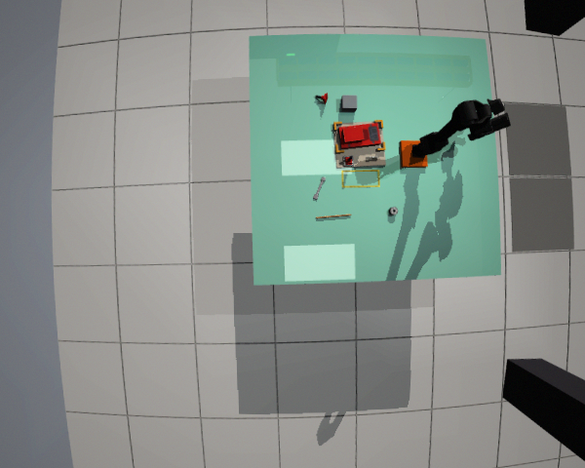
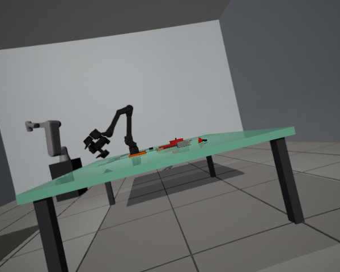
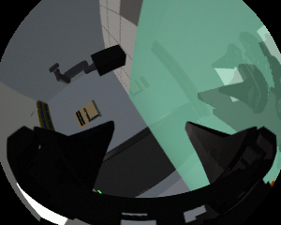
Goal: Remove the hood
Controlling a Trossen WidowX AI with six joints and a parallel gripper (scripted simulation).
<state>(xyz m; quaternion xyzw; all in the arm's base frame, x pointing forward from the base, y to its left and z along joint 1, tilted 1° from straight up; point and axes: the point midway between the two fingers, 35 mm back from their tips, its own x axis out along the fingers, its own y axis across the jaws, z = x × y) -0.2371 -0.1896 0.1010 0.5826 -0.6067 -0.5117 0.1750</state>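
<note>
The hood lies 59 cm ahead of my gripper tip, 18 cm to the left of it and 6 cm below it. From my gripper tip the other things lie so: grey ring 36 cm ahead, 53 cm to the left, 9 cm below; then thin brown stick 66 cm ahead, 58 cm to the left, 9 cm below; then wrench 74 cm ahead, 44 cm to the left, 9 cm below.
</note>
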